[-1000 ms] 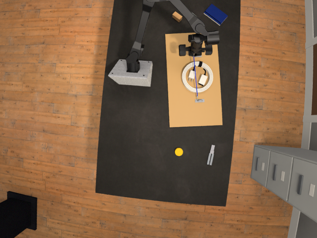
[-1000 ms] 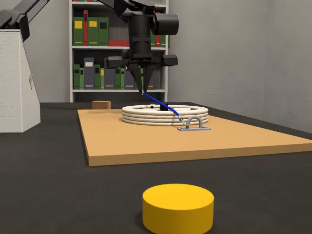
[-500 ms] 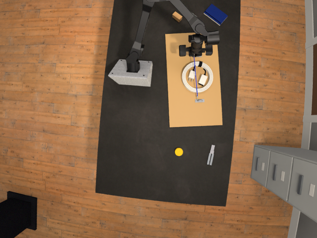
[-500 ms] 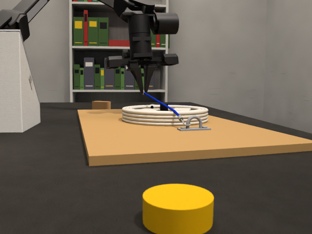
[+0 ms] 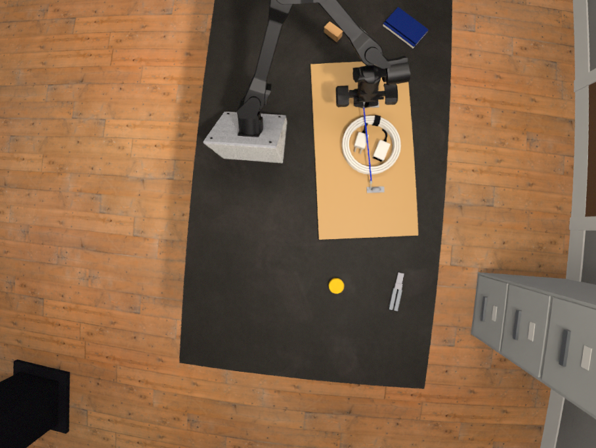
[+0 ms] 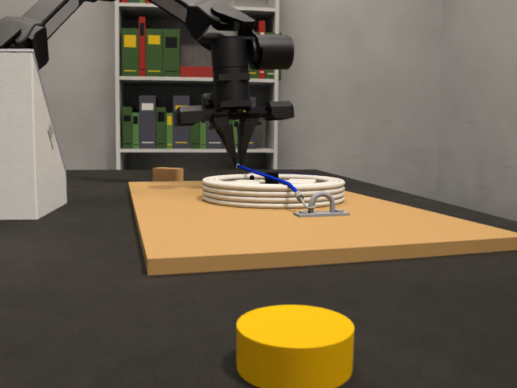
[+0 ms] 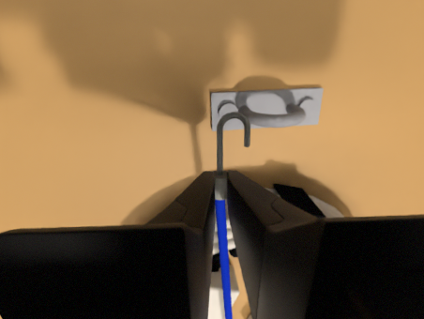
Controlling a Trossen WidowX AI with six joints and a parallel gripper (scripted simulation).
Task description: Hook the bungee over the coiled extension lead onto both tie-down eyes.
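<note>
Now: hand 2 cm short of the tan board, 13 cm to the left of it and 8 cm above it. Also, from my hand: block 12 cm behind, 28 cm to the left, 7 cm below; yellow puck 2 cm behind, 61 cm to the right, 7 cm below; grey clip 19 cm ahead, 60 cm to the right, 8 cm below.
</note>
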